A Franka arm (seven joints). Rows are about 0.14 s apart.
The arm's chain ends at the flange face. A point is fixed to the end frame.
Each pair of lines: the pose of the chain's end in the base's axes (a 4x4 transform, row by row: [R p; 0 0 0 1], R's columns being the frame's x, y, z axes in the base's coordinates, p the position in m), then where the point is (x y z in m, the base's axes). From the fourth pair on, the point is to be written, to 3 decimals.
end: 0.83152, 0.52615, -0.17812, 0.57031; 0.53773, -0.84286, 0.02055, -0.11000; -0.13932, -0.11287, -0.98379, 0.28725; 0, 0, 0, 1
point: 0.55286 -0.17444 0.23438
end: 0.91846, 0.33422, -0.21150, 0.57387; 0.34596, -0.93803, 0.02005, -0.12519; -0.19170, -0.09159, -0.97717, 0.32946; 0, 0, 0, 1
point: 0.54118 -0.18651 0.28022
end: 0.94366, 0.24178, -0.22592, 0.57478; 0.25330, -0.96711, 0.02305, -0.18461; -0.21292, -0.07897, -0.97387, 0.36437; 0, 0, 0, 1
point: 0.53554 -0.24338 0.31684
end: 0.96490, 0.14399, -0.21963, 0.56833; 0.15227, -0.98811, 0.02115, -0.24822; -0.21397, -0.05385, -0.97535, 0.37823; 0, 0, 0, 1
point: 0.524 -0.304 0.332
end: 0.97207, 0.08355, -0.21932, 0.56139; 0.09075, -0.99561, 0.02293, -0.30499; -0.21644, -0.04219, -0.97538, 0.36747; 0, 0, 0, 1
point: 0.513 -0.358 0.322
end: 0.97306, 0.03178, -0.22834, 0.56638; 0.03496, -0.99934, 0.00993, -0.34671; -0.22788, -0.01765, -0.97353, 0.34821; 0, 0, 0, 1
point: 0.515 -0.399 0.304
